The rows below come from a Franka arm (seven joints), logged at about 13 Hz.
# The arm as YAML. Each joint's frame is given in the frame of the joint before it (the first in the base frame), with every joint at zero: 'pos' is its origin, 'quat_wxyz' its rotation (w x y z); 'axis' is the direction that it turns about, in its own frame. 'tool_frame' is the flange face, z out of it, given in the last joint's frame.
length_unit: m
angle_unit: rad
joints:
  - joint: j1
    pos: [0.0, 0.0, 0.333]
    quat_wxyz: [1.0, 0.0, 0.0, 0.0]
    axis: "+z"
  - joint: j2
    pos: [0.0, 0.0, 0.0]
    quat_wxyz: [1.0, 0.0, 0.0, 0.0]
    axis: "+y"
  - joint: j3
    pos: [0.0, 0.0, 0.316]
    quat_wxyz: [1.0, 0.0, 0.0, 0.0]
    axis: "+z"
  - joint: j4
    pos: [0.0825, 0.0, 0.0]
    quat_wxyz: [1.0, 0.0, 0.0, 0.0]
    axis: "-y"
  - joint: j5
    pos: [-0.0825, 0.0, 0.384]
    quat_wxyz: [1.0, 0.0, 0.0, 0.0]
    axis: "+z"
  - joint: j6
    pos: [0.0, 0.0, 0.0]
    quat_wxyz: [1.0, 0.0, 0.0, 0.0]
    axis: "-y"
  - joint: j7
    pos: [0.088, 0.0, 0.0]
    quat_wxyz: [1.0, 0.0, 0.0, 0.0]
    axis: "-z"
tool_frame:
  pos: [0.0, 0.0, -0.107]
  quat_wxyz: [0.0, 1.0, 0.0, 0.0]
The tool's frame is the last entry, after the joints.
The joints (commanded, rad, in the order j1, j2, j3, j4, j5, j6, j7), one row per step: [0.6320, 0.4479, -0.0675, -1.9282, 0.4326, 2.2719, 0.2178]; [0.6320, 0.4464, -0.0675, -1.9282, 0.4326, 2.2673, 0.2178]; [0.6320, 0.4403, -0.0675, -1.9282, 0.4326, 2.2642, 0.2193]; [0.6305, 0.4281, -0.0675, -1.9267, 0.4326, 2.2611, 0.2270]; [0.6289, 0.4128, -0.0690, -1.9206, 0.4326, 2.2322, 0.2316]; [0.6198, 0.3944, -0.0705, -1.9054, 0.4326, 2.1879, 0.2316]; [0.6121, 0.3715, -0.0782, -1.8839, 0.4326, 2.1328, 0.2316]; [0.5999, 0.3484, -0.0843, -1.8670, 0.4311, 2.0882, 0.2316]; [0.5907, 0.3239, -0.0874, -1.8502, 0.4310, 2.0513, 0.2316]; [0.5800, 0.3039, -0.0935, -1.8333, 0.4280, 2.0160, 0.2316]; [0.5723, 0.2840, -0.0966, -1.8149, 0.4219, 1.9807, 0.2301]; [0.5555, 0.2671, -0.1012, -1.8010, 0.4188, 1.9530, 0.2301]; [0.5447, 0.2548, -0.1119, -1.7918, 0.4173, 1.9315, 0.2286]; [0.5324, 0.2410, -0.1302, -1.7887, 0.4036, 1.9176, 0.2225]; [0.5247, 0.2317, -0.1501, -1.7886, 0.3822, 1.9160, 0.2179]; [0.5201, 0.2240, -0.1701, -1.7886, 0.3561, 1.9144, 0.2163]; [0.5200, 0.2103, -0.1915, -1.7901, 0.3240, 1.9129, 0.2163]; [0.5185, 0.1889, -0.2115, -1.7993, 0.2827, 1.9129, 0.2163]
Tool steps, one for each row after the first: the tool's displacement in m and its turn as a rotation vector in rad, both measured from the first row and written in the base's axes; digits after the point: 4 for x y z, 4 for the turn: [-0.0004, 0.0000, 0.0006, -0.0002, 0.0031, 0.0012]; [-0.0004, 0.0003, 0.0041, 0.0023, 0.0014, 0.0006]; [0.0009, 0.0003, 0.0120, 0.0080, -0.0051, -0.0073]; [0.0009, 0.0002, 0.0219, 0.0118, 0.0049, -0.0066]; [0.0039, -0.0025, 0.0366, 0.0192, 0.0179, -0.0042]; [0.0084, -0.0068, 0.0562, 0.0277, 0.0301, -0.0023]; [0.0133, -0.0138, 0.0748, 0.0359, 0.0359, -0.0052]; [0.0166, -0.0182, 0.0949, 0.0482, 0.0343, -0.0050]; [0.0209, -0.0253, 0.1124, 0.0552, 0.0329, -0.0079]; [0.0233, -0.0298, 0.1305, 0.0610, 0.0291, -0.0017]; [0.0284, -0.0404, 0.1454, 0.0663, 0.0256, -0.0117]; [0.0329, -0.0514, 0.1558, 0.0688, 0.0237, -0.0232]; [0.0394, -0.0688, 0.1646, 0.0606, 0.0123, -0.0365]; [0.0457, -0.0853, 0.1700, 0.0444, -0.0057, -0.0489]; [0.0510, -0.1006, 0.1743, 0.0224, -0.0224, -0.0594]; [0.0546, -0.1150, 0.1816, -0.0026, -0.0439, -0.0661]; [0.0560, -0.1312, 0.1898, -0.0337, -0.0681, -0.0701]
